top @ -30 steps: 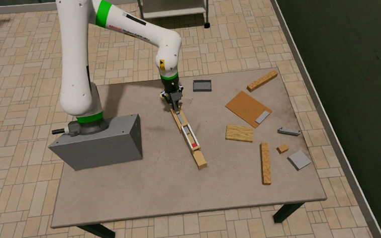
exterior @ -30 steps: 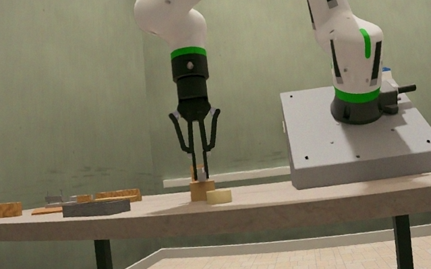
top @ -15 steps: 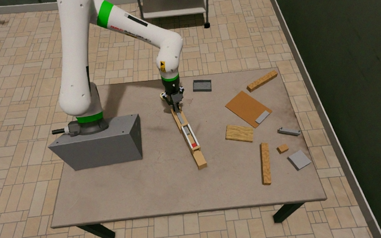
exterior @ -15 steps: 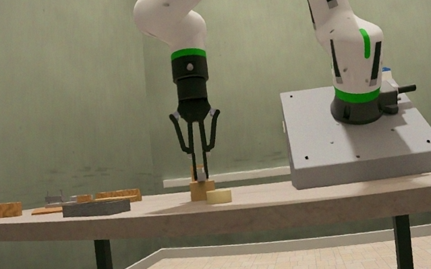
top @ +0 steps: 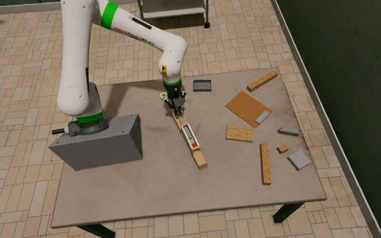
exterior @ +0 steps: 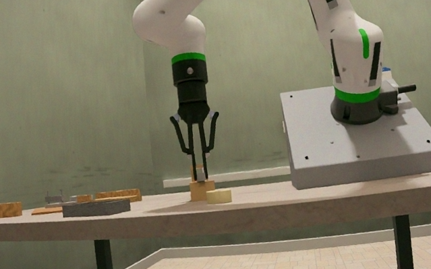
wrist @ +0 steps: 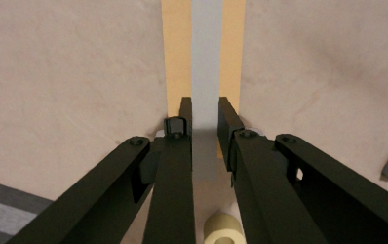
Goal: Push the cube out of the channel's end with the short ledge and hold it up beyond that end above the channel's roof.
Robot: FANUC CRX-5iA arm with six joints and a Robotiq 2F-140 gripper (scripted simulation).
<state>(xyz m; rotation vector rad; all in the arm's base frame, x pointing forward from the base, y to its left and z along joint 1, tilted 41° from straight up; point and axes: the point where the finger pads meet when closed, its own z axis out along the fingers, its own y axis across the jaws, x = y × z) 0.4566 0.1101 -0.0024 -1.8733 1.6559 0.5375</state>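
Now: the wooden channel 30 mm ahead of my hand, 190 mm to the right of it and 30 mm below it. The rest, counted from my hand: thin grey bar (30 mm below); red cube (40 mm ahead, 250 mm to the right, 30 mm below); cream ring (60 mm behind, 180 mm to the left, 70 mm below).
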